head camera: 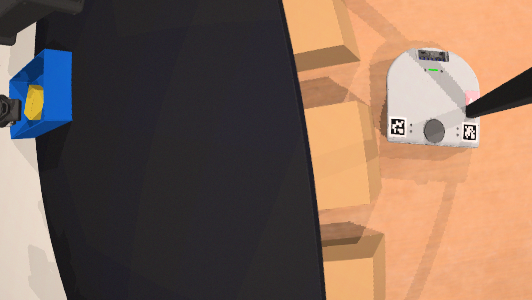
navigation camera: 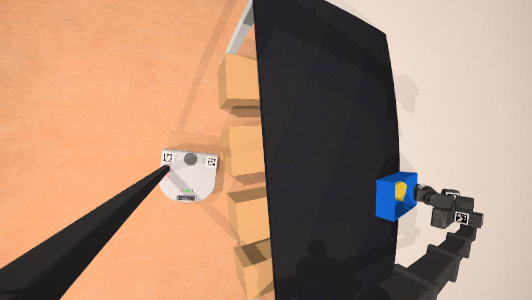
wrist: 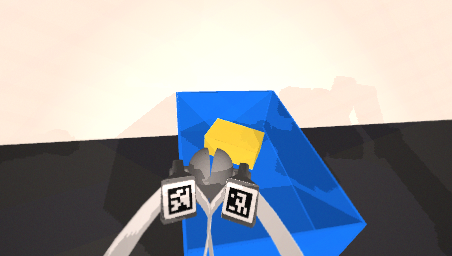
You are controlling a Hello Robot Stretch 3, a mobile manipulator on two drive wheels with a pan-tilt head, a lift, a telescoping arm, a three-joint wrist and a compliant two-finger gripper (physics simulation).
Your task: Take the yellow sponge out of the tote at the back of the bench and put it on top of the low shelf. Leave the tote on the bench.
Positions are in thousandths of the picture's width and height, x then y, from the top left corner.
Labels:
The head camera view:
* blue tote: 97,232
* black bench: 352,538
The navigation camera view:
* blue tote: 728,692
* black bench: 619,405
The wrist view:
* gripper: 468,654
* yellow sponge: 539,564
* blue tote: 647,697
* black bench: 198,744

